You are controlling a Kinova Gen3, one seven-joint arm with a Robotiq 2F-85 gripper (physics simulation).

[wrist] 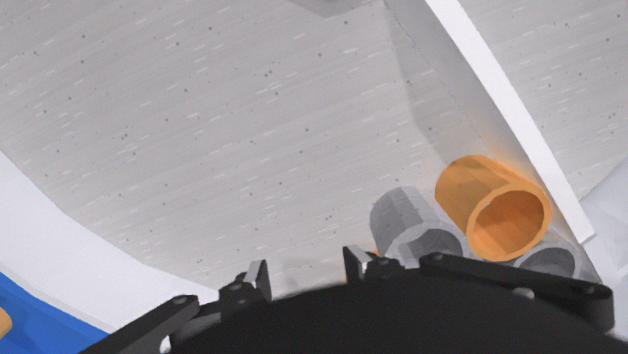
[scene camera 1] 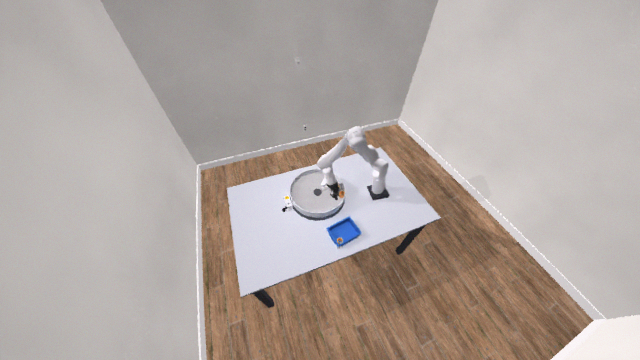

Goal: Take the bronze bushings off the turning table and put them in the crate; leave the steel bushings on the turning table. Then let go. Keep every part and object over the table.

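Pixels of known places: gripper, fingertip midpoint: [wrist: 307, 272] [scene camera 1: 337, 197]; arm's base, origin of the base link: [scene camera 1: 377, 189].
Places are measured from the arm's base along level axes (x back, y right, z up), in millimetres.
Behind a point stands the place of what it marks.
Observation:
My gripper [scene camera 1: 335, 196] @[x -353, y -5, z 52 mm] [wrist: 307, 272] @[x -353, y -5, z 52 mm] is partly open and empty, low over the near right part of the grey turning table [scene camera 1: 305, 201] @[x -583, y 53, z 31 mm] [wrist: 225, 125] @[x -432, y 11, z 31 mm]. In the wrist view, a bronze bushing [wrist: 460, 187] @[x -343, y 79, z 52 mm] stands by the divider, right of the fingers. A steel bushing [wrist: 397, 215] @[x -353, y 49, z 56 mm] stands to its left, and another steel bushing [wrist: 550, 262] @[x -273, y 96, z 54 mm] shows partly behind the gripper linkage. A sliver of another bronze bushing [wrist: 375, 253] @[x -327, y 23, z 33 mm] shows behind the right finger; the rest is hidden. The blue crate [scene camera 1: 347, 230] @[x -370, y -243, z -17 mm] [wrist: 45, 320] @[x -423, y -190, z 28 mm] holds a bronze bushing [scene camera 1: 339, 240] @[x -453, y -295, z -10 mm] [wrist: 4, 322] @[x -446, y -292, z -11 mm] in its near left corner in the scene view.
A raised white divider [wrist: 515, 112] @[x -369, y 107, z 74 mm] runs across the turning table to its rim. A small white device with a yellow top [scene camera 1: 287, 198] @[x -703, y 119, z 34 mm] stands left of the turning table, with a small black part [scene camera 1: 284, 209] @[x -745, y 63, z -13 mm] beside it. The arm's black base [scene camera 1: 378, 193] @[x -19, y -45, z 10 mm] stands to the right.

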